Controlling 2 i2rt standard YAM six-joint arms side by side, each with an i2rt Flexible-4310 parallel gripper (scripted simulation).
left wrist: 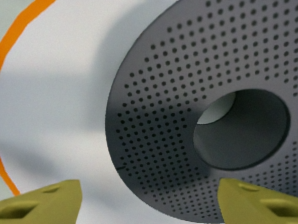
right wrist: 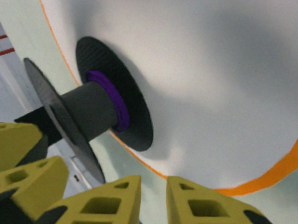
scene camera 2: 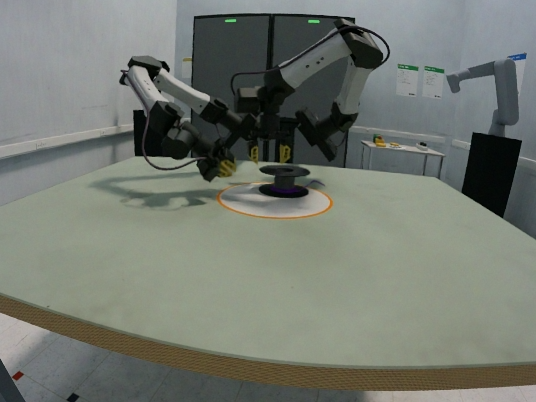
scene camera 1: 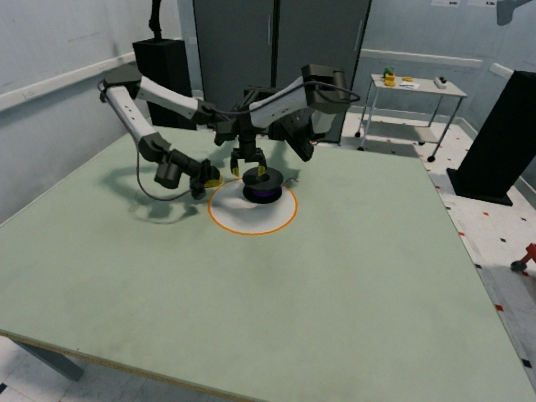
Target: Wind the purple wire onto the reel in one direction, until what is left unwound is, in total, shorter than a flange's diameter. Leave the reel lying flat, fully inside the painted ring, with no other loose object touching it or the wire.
The pictures show: my left gripper, my right gripper and a black reel.
My left gripper shows as well in the left wrist view, in the right wrist view and in scene camera 1. My right gripper is seen too in the right wrist view and in scene camera 1.
